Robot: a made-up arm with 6 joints. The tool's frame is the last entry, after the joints.
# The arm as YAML. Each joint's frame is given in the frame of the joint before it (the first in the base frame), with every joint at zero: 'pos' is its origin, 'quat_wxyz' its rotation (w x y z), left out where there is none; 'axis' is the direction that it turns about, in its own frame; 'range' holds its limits. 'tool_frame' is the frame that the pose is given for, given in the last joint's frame.
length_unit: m
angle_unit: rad
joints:
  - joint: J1
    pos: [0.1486, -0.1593, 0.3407]
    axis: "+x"
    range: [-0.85, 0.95]
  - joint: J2
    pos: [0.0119, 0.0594, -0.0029]
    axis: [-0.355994, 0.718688, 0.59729]
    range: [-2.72, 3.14]
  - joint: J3
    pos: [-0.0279, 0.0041, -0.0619]
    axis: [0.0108, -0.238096, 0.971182]
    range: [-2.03, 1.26]
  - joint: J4
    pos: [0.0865, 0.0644, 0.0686]
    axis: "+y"
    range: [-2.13, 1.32]
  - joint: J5
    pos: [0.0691, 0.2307, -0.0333]
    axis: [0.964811, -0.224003, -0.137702]
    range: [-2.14, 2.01]
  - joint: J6
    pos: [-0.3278, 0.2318, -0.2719]
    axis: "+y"
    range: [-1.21, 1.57]
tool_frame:
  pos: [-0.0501, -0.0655, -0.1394]
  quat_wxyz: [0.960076, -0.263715, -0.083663, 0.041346]
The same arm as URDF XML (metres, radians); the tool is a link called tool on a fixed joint. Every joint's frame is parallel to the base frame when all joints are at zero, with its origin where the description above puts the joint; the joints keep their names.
<robot name="arm">
<joint name="tool_joint" type="fixed"><parent link="link6"/><child link="tool"/><origin xyz="-0.0501 -0.0655 -0.1394" rpy="-0.5449 -0.1393 0.1251"/></joint>
<joint name="J6" type="revolute"><parent link="link5"/><child link="link6"/><origin xyz="-0.3278 0.2318 -0.2719" rpy="0 0 0"/><axis xyz="0 1 0"/><limit lower="-1.21" upper="1.57"/></joint>
<joint name="J5" type="revolute"><parent link="link4"/><child link="link5"/><origin xyz="0.0691 0.2307 -0.0333" rpy="0 0 0"/><axis xyz="0.964811 -0.224003 -0.137702"/><limit lower="-2.14" upper="2.01"/></joint>
<joint name="J4" type="revolute"><parent link="link3"/><child link="link4"/><origin xyz="0.0865 0.0644 0.0686" rpy="0 0 0"/><axis xyz="0 1 0"/><limit lower="-2.13" upper="1.32"/></joint>
<joint name="J3" type="revolute"><parent link="link2"/><child link="link3"/><origin xyz="-0.0279 0.0041 -0.0619" rpy="0 0 0"/><axis xyz="0.0108 -0.238096 0.971182"/><limit lower="-2.03" upper="1.26"/></joint>
<joint name="J2" type="revolute"><parent link="link1"/><child link="link2"/><origin xyz="0.0119 0.0594 -0.0029" rpy="0 0 0"/><axis xyz="-0.355994 0.718688 0.59729"/><limit lower="-2.72" upper="3.14"/></joint>
<joint name="J1" type="revolute"><parent link="base_link"/><child link="link1"/><origin xyz="0.1486 -0.1593 0.3407" rpy="0 0 0"/><axis xyz="1 0 0"/><limit lower="-0.85" upper="0.95"/></joint>
<link name="base_link"/>
<link name="link1"/>
<link name="link2"/>
<link name="link3"/>
<link name="link4"/>
<link name="link5"/>
<link name="link6"/>
<link name="tool"/>
</robot>

